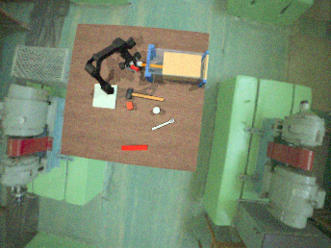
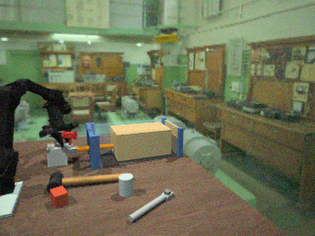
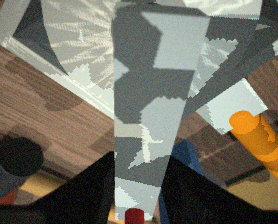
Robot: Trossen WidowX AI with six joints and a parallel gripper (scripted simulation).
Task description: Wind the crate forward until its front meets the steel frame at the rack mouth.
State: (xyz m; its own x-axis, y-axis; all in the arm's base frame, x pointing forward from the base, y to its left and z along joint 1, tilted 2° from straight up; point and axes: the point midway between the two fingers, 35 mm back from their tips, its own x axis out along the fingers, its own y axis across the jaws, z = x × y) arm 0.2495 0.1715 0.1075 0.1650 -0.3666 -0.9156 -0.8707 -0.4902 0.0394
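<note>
My gripper tip is now 20 mm short of the red knob, 30 mm to the left of it and 50 mm below it. The rest, counted from my gripper tip: winch handle 20 mm above; then winch 50 mm behind, 50 mm to the left, 70 mm below; then blue steel frame 130 mm ahead, 30 mm to the left, 10 mm above.
</note>
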